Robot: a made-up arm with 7 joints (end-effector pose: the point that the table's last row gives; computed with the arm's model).
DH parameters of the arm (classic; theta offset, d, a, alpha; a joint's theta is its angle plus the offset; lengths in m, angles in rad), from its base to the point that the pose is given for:
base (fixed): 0 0.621 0.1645 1.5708
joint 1: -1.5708 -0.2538 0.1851 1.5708
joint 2: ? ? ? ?
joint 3: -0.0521 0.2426 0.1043 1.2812
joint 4: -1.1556 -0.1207 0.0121 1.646
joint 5: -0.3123 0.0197 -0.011 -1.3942
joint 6: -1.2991 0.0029 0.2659 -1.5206
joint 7: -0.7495 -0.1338 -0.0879 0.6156
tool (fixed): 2.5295 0.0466 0 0
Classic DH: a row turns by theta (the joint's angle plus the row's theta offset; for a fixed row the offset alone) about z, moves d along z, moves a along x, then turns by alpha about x.
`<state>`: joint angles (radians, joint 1 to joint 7).
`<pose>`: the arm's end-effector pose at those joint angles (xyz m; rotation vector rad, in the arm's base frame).
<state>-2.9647 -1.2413 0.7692 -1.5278 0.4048 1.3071 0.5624</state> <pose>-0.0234 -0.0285 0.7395 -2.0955 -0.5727 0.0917</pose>
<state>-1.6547 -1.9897 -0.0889 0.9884 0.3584 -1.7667 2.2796</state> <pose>-0.2088 -0.0595 0.5447 -1.6294 0.4486 1.5176</pose>
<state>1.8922 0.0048 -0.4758 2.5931 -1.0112 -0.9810 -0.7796</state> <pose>0.1722 0.4124 1.0450 -2.4773 0.0529 -0.6958</pose>
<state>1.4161 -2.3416 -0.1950 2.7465 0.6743 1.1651 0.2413</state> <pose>0.2468 -0.1846 0.6989 -0.1129 1.1626 0.8240</pose>
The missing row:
joint 2: -1.1517 -0.1919 -0.0054 1.5593
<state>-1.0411 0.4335 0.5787 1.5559 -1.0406 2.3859 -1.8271</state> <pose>0.2459 0.4310 0.8551 2.7231 0.6814 1.0205</pose>
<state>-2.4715 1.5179 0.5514 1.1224 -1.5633 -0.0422 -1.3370</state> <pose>-0.1018 0.1995 0.6027 -1.0125 1.1645 0.2159</pose>
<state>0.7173 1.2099 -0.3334 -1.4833 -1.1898 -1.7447 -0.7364</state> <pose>0.6645 0.5263 0.6195 -2.2242 -0.8070 0.7396</pose>
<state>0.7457 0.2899 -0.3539 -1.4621 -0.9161 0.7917 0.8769</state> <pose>0.1145 0.5036 0.5826 1.9065 -0.0454 0.3476</pose>
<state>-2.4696 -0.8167 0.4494 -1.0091 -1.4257 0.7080 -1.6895</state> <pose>0.3524 -0.0487 0.6294 -1.4242 -0.2993 -0.8004</pose>
